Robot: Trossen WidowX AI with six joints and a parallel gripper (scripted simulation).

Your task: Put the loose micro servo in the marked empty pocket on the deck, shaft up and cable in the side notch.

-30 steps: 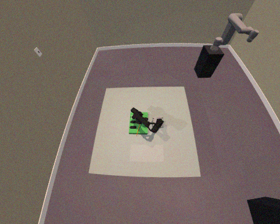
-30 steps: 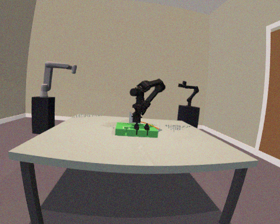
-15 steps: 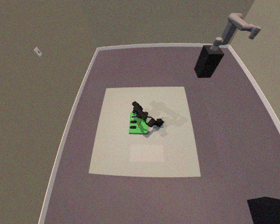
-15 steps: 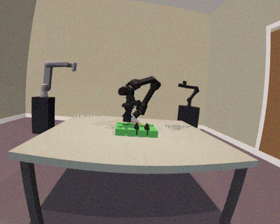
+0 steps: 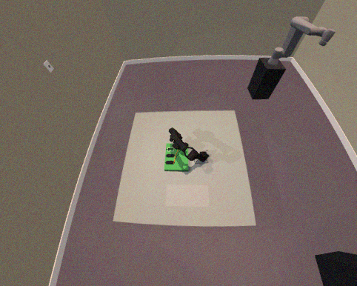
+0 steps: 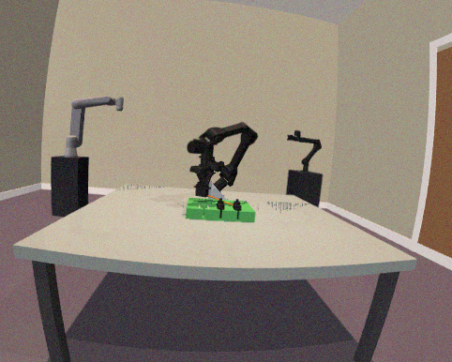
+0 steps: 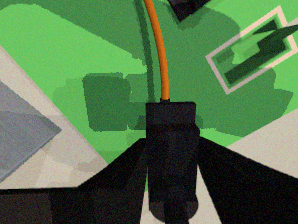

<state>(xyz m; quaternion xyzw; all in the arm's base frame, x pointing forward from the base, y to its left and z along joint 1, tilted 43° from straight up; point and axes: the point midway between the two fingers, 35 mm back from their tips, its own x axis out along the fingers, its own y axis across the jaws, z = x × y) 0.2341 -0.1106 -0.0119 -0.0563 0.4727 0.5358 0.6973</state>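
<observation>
My gripper tip is 10 cm above the deck, 7 cm to the right of it and 1 cm past it.
</observation>
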